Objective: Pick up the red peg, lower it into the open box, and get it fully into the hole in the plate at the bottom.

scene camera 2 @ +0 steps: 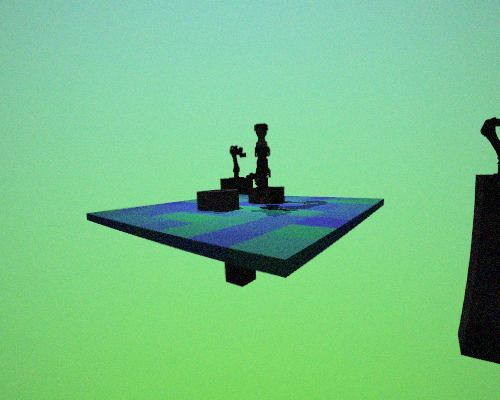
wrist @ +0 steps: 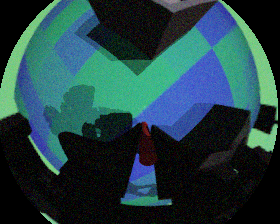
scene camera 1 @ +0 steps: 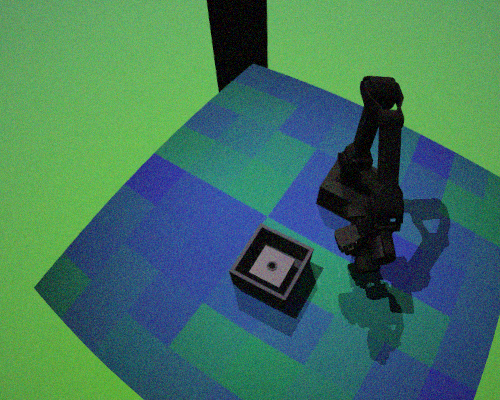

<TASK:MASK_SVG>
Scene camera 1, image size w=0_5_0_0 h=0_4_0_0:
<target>my gripper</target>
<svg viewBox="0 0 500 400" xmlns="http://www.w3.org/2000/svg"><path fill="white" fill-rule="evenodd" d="M346 205L343 209L345 219L355 218L356 222L335 230L334 234L338 249L346 255L359 256L354 260L357 274L374 273L381 267L380 265L372 265L368 240L370 235L362 228L363 219L361 217L367 214L366 206L364 204Z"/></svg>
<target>dark box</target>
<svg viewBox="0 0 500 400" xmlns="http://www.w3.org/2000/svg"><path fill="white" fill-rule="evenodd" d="M260 223L233 266L229 269L232 282L236 286L284 310L310 263L314 249ZM265 246L270 246L295 260L294 267L279 293L249 278L249 270L251 270Z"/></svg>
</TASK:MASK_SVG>
